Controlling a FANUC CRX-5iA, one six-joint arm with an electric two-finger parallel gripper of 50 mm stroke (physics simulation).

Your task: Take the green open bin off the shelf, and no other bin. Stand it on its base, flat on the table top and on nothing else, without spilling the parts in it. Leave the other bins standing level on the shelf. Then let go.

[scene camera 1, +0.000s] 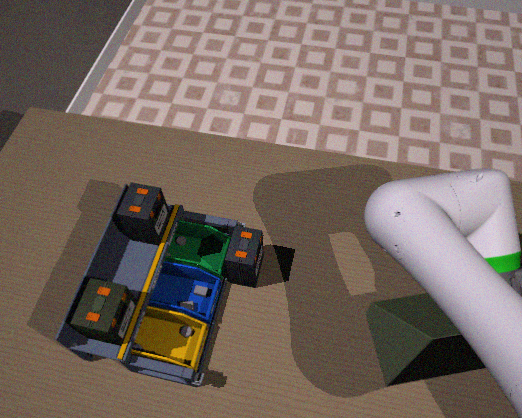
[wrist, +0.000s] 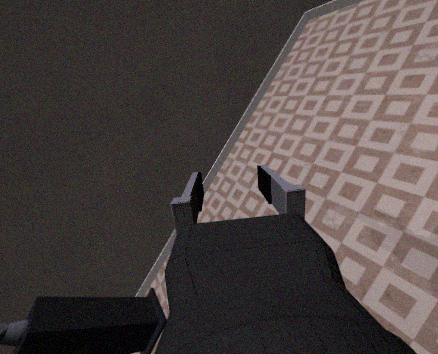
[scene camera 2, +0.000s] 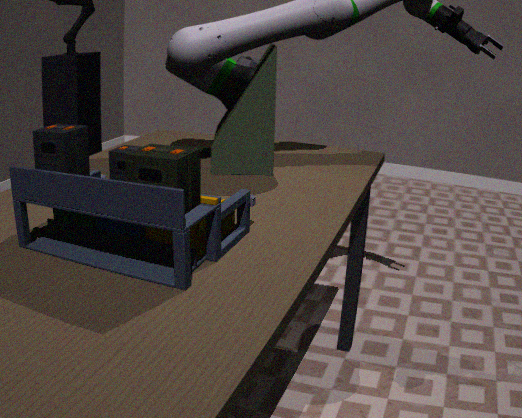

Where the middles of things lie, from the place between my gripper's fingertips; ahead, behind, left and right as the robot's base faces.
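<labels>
From my hand: blue bin [scene camera 1: 176, 282], far ahead, far to the right, far below; green open bin [scene camera 1: 206, 247], 92 cm ahead, 94 cm to the right, 35 cm below; olive box [scene camera 2: 175, 166], well ahead, well to the right, a good way below; yellow bin [scene camera 1: 160, 335], 94 cm ahead, 72 cm to the right, 35 cm below.
</labels>
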